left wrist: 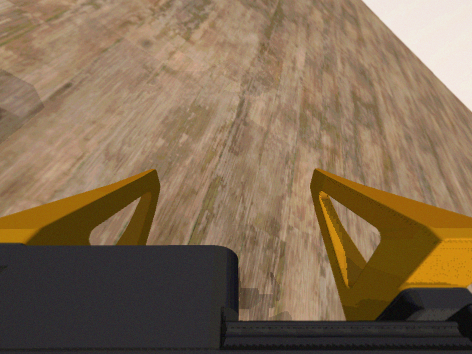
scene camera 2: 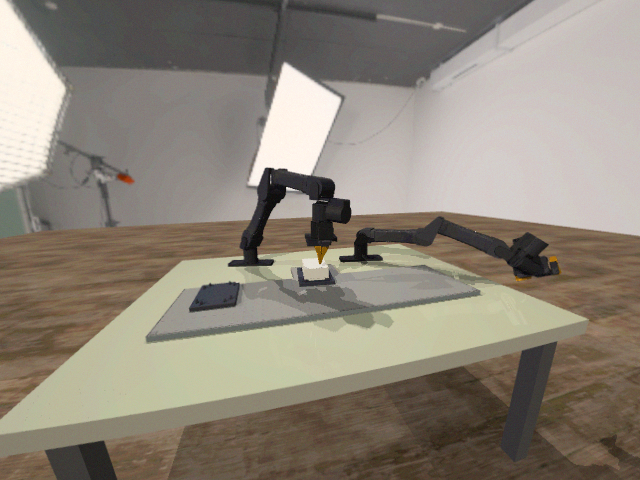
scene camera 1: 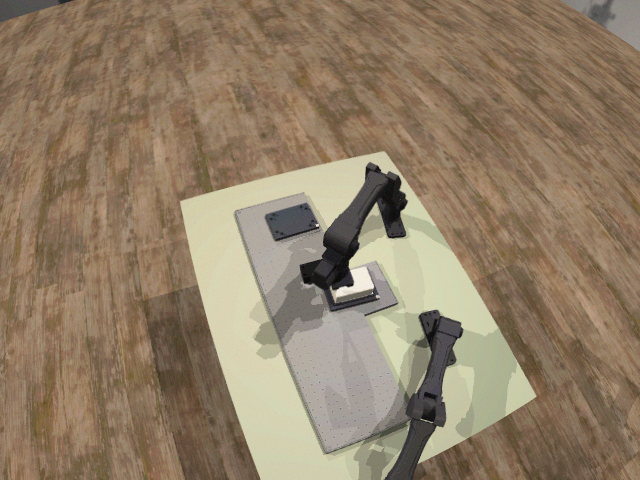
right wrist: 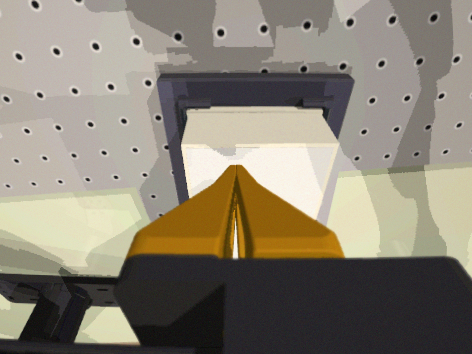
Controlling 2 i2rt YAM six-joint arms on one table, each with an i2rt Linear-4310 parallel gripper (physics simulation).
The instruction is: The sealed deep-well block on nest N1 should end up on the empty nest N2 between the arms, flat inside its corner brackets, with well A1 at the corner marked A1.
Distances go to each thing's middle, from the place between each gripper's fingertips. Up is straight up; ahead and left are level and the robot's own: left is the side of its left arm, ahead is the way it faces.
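Labels:
From my left hand: white block point(scene camera 1: 363, 286), 50 mm above, 890 mm to the right, 70 mm behind.
From my right hand: white block, 30 mm below, 20 mm to the right, 50 mm behind. By its middle, the block is nearer to my right hand than to my left hand.

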